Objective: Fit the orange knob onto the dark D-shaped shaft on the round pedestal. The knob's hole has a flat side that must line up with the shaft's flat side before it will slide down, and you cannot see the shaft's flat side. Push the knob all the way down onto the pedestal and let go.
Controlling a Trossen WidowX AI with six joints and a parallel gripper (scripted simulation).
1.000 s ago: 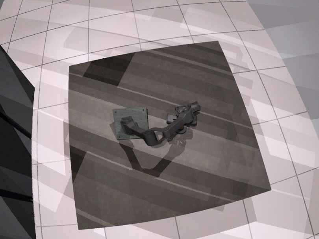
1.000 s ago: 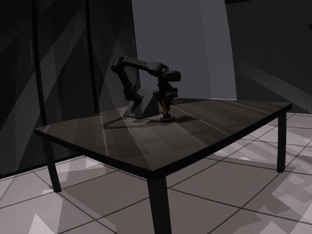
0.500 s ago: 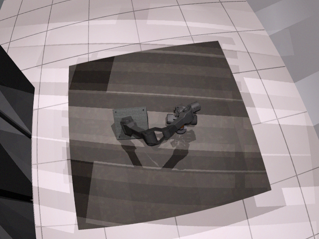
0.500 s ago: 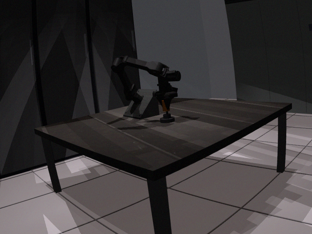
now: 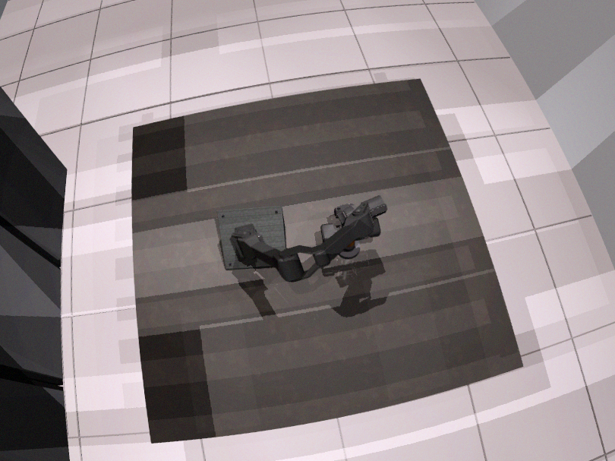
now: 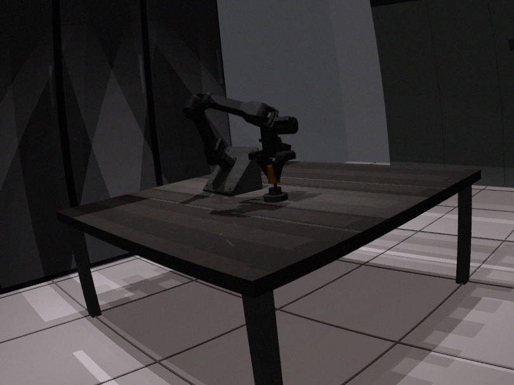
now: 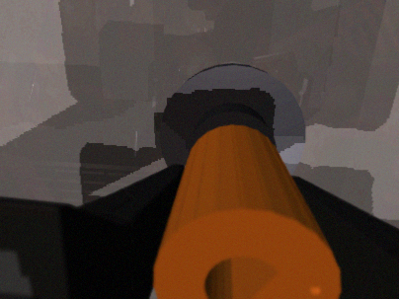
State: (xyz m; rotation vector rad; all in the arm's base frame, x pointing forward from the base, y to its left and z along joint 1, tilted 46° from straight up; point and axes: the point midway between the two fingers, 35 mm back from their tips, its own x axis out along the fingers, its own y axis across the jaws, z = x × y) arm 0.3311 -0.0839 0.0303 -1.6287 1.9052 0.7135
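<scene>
Right now my gripper tip is 2 cm below the orange knob. From my gripper tip the other things lie so: pedestal: 4 cm below.
</scene>
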